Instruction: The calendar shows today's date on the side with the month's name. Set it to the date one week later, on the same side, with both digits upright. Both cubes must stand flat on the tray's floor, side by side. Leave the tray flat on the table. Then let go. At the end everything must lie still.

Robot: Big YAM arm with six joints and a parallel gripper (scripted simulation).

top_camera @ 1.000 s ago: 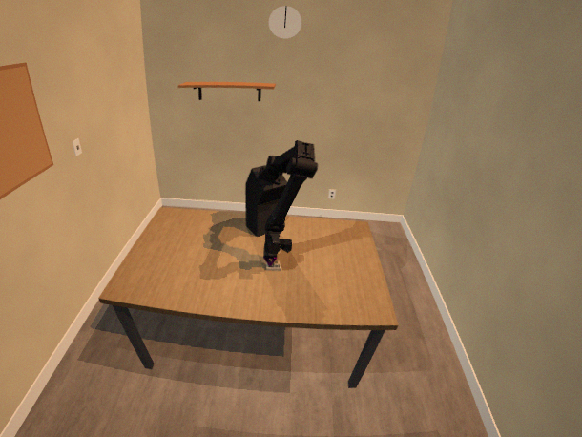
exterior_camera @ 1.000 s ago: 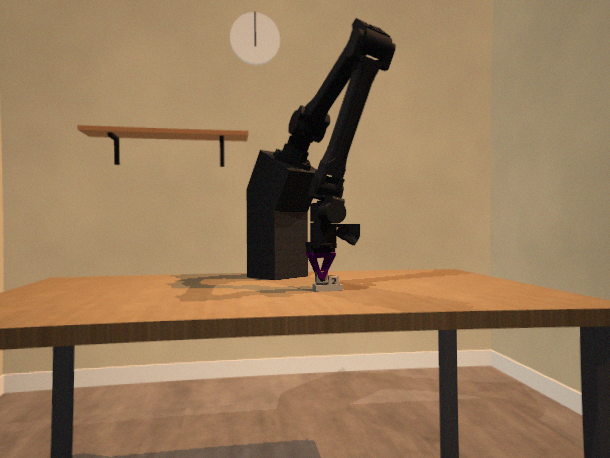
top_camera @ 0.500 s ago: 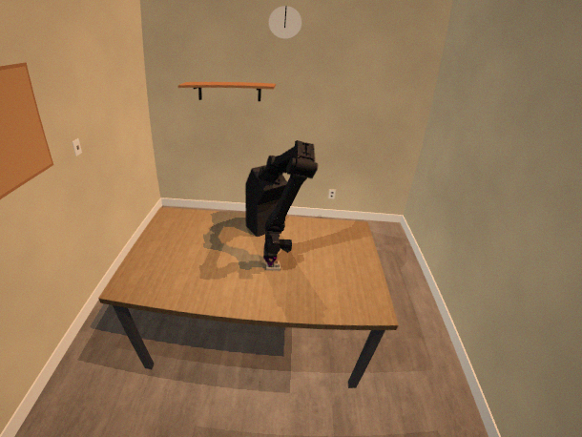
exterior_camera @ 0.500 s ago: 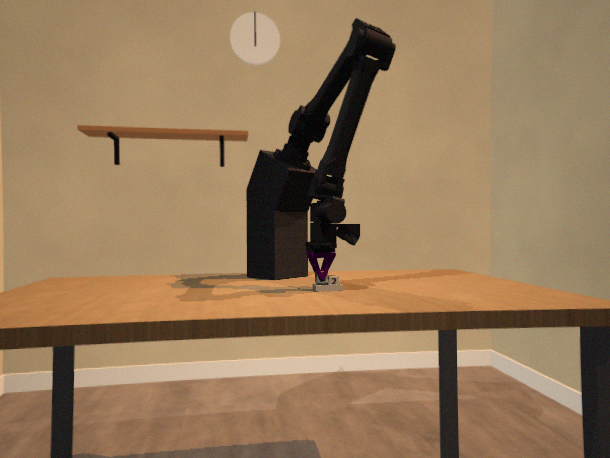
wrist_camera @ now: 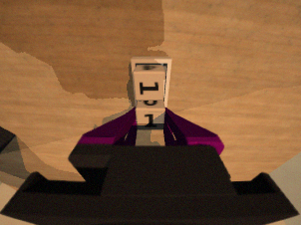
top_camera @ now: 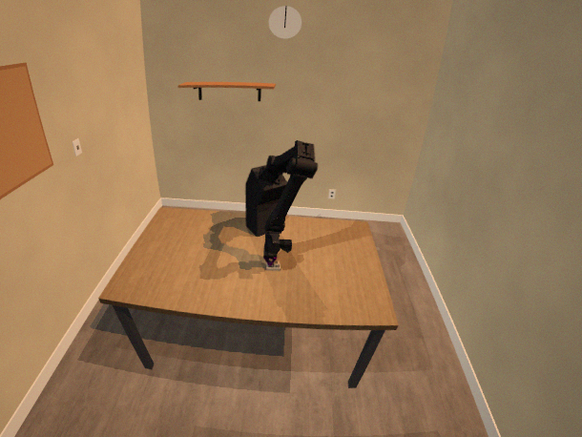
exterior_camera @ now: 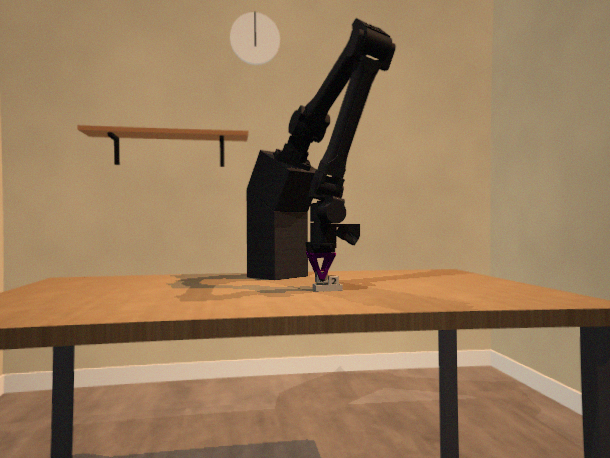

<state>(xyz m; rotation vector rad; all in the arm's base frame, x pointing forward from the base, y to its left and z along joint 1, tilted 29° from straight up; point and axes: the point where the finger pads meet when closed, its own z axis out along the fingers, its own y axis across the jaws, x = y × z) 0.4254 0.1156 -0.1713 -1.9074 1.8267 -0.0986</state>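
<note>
Now: hand 2 cm to the right of the tray and 3 cm above it.
</note>
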